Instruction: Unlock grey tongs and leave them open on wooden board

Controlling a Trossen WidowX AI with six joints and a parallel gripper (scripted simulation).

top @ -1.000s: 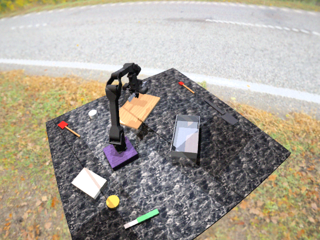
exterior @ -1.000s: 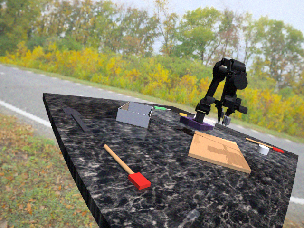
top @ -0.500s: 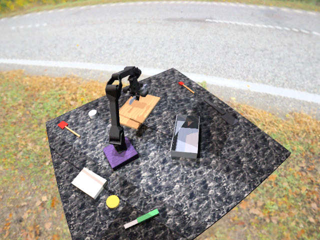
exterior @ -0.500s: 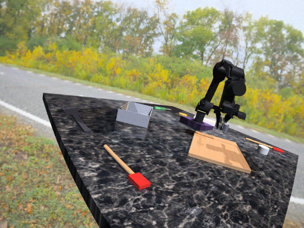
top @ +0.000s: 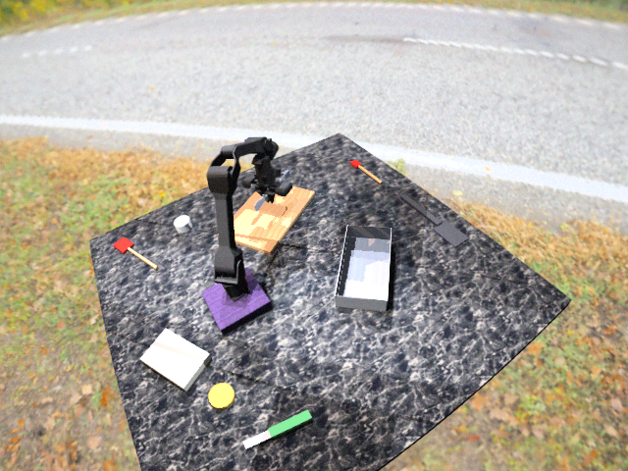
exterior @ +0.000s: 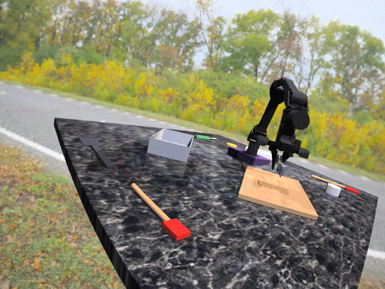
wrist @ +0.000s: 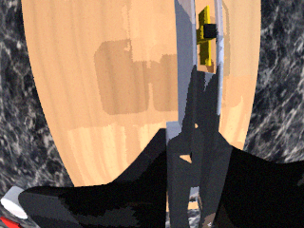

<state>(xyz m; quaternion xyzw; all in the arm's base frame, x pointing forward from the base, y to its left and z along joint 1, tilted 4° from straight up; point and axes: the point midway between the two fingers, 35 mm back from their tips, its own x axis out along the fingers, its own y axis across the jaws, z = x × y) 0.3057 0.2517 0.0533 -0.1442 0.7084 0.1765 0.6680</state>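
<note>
My gripper tip is 60 mm above the wooden board, 20 mm to the right of it and 10 mm past it. The rest, counted from my gripper tip: white cylinder 310 mm behind, 200 mm to the left, 50 mm below; then grey roasting tin 440 mm to the right, 70 mm ahead, 40 mm below; then red spatula 530 mm behind, 220 mm to the left, 60 mm below.
</note>
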